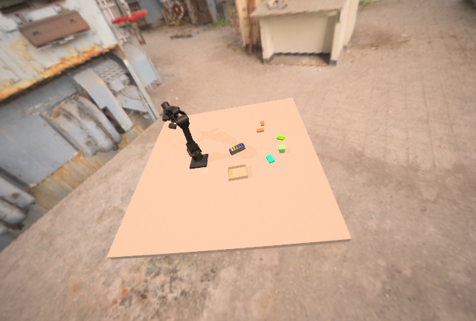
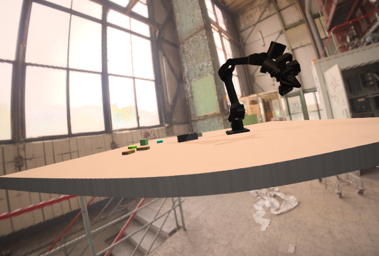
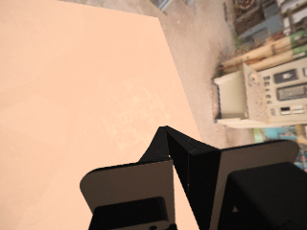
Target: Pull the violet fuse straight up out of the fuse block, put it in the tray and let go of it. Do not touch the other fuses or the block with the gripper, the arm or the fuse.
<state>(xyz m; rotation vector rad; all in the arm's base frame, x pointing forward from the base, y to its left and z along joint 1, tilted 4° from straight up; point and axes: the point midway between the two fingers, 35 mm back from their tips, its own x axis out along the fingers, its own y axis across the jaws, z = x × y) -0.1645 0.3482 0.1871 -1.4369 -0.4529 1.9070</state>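
Right now my gripper tip is 49 cm short of the violet fuse, 36 cm to the left of it and 13 cm above it. Round my gripper tip: green fuse 47 cm ahead, 37 cm to the right, 13 cm below; blue fuse 51 cm ahead, 36 cm to the right, 13 cm below; tan tray 45 cm ahead, 59 cm to the right, 15 cm below.
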